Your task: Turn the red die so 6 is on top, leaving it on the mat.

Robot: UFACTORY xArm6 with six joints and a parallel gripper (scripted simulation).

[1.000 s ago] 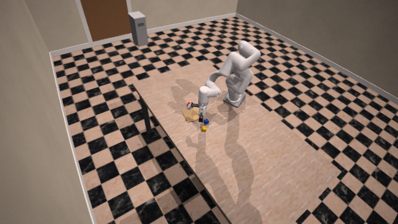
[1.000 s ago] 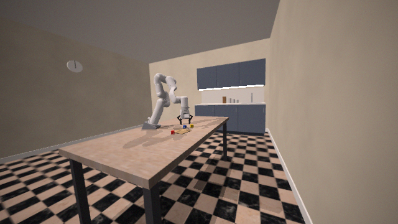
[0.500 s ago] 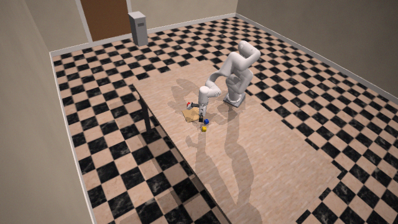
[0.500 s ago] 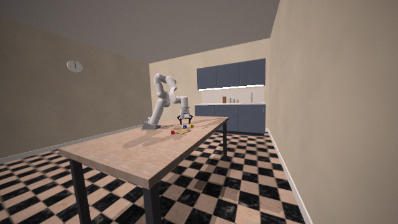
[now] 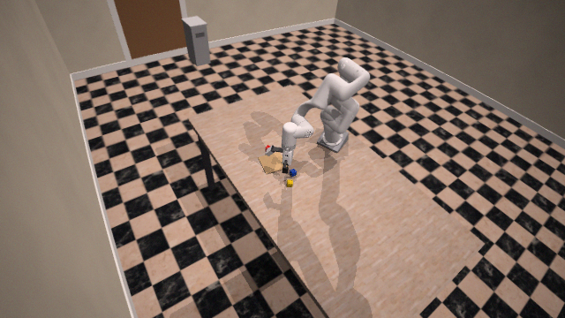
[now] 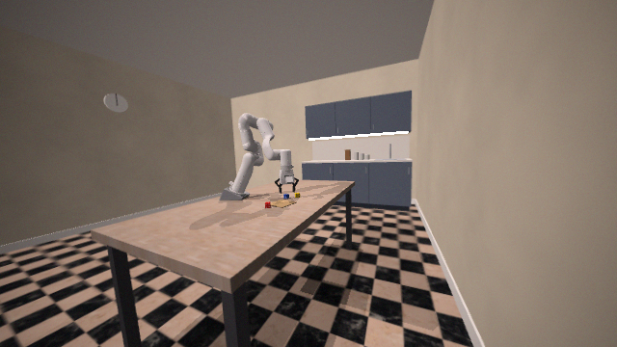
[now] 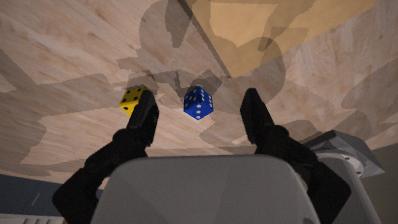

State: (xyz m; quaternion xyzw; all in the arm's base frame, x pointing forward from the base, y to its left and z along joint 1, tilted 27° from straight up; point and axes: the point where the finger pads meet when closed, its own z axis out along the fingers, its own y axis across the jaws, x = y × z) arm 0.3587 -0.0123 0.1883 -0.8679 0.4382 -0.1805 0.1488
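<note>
The red die is 40 mm behind my hand, 200 mm to the right of it and 40 mm below it. The rest, counted from my hand: tan mat: 110 mm to the right, 60 mm below; then yellow die: 40 mm ahead, 80 mm to the left, 40 mm below; then blue die: 20 mm behind, 30 mm to the left, 40 mm below.
</note>
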